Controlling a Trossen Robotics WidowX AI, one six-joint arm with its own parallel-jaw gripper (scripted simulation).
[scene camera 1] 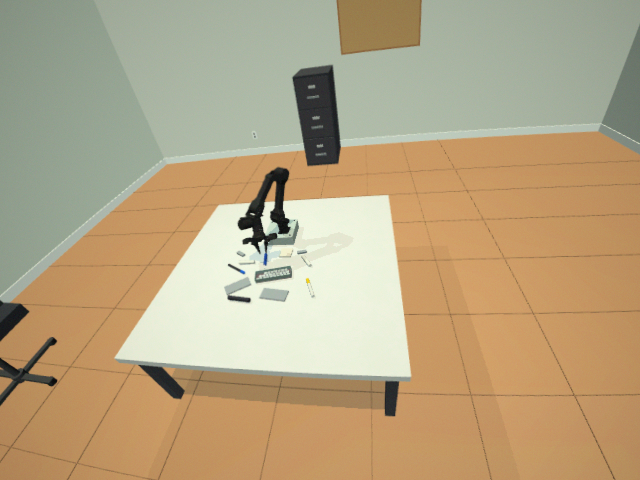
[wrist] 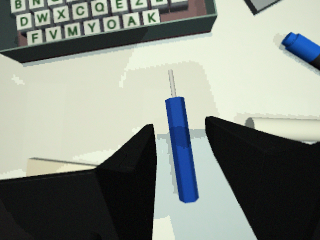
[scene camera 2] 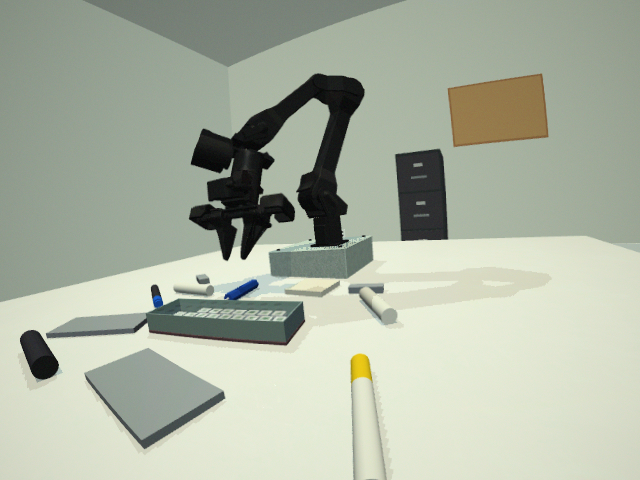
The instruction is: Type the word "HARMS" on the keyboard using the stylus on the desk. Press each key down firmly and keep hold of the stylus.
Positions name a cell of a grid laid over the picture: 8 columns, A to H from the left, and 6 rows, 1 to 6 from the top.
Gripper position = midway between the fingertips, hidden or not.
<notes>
I see my gripper (scene camera 2: C4), a blue stylus (wrist: E5) and a cream pad (scene camera 2: D4).
The cream pad also shows in the wrist view (wrist: A5). My gripper is seen too in the wrist view (wrist: E4).
</notes>
